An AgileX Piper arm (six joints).
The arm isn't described. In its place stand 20 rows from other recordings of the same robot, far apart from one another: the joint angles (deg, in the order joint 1, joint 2, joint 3, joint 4, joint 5, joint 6), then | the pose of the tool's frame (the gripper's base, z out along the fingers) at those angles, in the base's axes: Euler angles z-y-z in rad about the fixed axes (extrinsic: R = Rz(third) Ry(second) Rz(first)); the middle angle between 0 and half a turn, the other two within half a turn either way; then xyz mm.
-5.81, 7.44, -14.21, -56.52, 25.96, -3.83 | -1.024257 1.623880 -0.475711 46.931 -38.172 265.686
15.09, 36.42, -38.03, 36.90, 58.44, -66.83 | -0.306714 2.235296 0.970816 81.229 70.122 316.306
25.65, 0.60, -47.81, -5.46, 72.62, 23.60 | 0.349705 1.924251 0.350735 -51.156 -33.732 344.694
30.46, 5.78, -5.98, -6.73, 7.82, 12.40 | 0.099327 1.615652 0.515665 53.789 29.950 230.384
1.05, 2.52, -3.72, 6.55, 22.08, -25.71 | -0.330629 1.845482 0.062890 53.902 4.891 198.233
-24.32, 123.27, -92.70, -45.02, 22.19, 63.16 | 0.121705 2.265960 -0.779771 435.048 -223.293 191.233
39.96, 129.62, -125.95, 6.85, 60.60, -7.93 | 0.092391 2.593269 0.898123 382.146 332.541 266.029
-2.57, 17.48, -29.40, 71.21, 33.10, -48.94 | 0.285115 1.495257 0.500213 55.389 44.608 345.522
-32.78, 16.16, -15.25, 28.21, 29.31, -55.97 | -0.445020 1.947818 -0.320589 70.251 -20.192 244.984
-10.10, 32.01, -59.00, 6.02, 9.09, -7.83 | -0.039915 1.170376 -0.158285 65.072 -10.060 492.382
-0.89, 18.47, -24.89, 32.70, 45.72, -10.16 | 0.458417 2.040200 0.433046 59.483 34.277 279.112
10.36, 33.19, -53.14, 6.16, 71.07, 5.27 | 0.231780 2.368687 0.326706 63.022 20.911 370.455
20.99, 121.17, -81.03, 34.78, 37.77, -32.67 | 0.635415 2.618716 1.141239 389.491 183.487 139.443
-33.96, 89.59, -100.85, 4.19, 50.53, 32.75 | 0.656441 2.166588 -0.524518 290.107 -189.197 445.904
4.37, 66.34, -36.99, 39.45, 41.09, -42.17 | 0.413843 2.454577 0.795040 199.495 53.359 243.432
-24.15, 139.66, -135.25, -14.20, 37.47, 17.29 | -0.004540 2.191496 -0.605992 508.653 -242.947 247.994
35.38, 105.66, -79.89, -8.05, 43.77, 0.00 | -0.300067 2.682690 0.397023 327.152 221.511 234.530
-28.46, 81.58, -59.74, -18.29, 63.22, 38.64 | -0.431190 2.798841 -1.482372 216.520 -146.365 270.689
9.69, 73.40, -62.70, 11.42, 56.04, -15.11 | 0.139055 2.614948 0.501964 245.151 57.021 322.950
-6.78, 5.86, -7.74, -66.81, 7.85, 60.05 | -0.106295 1.505540 -0.244480 57.651 -18.359 248.029
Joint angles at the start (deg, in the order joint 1, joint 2, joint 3, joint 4, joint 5, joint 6):
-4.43 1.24 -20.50 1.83 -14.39 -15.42
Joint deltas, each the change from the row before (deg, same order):
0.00 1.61 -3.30 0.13 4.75 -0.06
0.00 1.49 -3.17 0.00 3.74 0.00
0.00 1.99 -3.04 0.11 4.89 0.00
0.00 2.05 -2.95 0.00 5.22 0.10
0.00 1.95 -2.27 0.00 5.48 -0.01
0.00 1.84 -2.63 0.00 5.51 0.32
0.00 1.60 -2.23 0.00 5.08 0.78
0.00 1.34 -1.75 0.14 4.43 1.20
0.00 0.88 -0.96 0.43 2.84 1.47
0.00 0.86 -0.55 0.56 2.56 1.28
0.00 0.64 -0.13 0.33 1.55 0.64
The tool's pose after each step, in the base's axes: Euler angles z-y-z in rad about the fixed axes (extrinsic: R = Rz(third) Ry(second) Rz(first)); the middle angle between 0 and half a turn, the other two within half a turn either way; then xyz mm. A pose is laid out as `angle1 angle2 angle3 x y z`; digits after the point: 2 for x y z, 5 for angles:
-0.23235 0.94980 -0.08436 9.66 -1.27 358.04
-0.23382 0.98571 -0.08154 9.11 -1.03 368.88
-0.23369 1.05268 -0.07805 12.04 -0.99 377.20
-0.23366 1.12802 -0.07438 15.66 -0.97 384.24
-0.23523 1.21803 -0.07084 20.90 -1.06 387.11
-0.23078 1.30035 -0.06749 24.19 -1.01 391.47
-0.21796 1.37798 -0.06456 27.01 -0.95 394.28
-0.19541 1.44807 -0.06108 29.48 -0.81 395.60
-0.16354 1.49609 -0.05595 31.45 -0.49 395.55
-0.13284 1.54593 -0.04930 34.27 -0.10 393.83
-0.11648 1.58170 -0.04499 36.97 0.09 391.65

